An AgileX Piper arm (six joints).
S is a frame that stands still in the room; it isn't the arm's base.
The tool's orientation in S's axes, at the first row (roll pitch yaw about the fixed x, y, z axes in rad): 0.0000 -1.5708 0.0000
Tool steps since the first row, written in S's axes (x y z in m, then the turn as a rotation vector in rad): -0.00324 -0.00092 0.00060 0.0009 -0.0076 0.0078; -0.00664 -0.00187 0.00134 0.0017 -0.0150 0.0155; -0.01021 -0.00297 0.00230 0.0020 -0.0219 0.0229; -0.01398 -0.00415 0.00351 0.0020 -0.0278 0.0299; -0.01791 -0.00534 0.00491 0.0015 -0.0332 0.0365; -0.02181 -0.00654 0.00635 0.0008 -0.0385 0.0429; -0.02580 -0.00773 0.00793 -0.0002 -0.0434 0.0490; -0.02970 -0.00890 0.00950 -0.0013 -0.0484 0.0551; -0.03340 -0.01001 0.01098 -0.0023 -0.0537 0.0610; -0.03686 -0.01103 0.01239 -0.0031 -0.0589 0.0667; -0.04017 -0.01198 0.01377 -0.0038 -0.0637 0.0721; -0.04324 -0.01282 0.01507 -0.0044 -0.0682 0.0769
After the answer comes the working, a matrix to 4 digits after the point.
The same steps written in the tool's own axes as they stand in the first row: 0.00060 -0.00092 0.00324 0.0078 -0.0076 -0.0009; 0.00134 -0.00187 0.00664 0.0155 -0.0150 -0.0017; 0.00230 -0.00297 0.01021 0.0229 -0.0219 -0.0020; 0.00351 -0.00415 0.01398 0.0299 -0.0278 -0.0020; 0.00491 -0.00534 0.01791 0.0365 -0.0332 -0.0015; 0.00635 -0.00654 0.02181 0.0429 -0.0385 -0.0008; 0.00793 -0.00773 0.02580 0.0490 -0.0434 0.0002; 0.00950 -0.00890 0.02970 0.0551 -0.0484 0.0013; 0.01098 -0.01001 0.03340 0.0610 -0.0537 0.0023; 0.01239 -0.01103 0.03686 0.0667 -0.0589 0.0031; 0.01377 -0.01198 0.04017 0.0721 -0.0637 0.0038; 0.01507 -0.01282 0.04324 0.0769 -0.0682 0.0044
The tool's axes in the first row as the columns of a matrix, in S's axes (rounded; the answer above uses it unrounded):
0.0000 0.0000 -1.0000
0.0000 1.0000 0.0000
1.0000 0.0000 0.0000

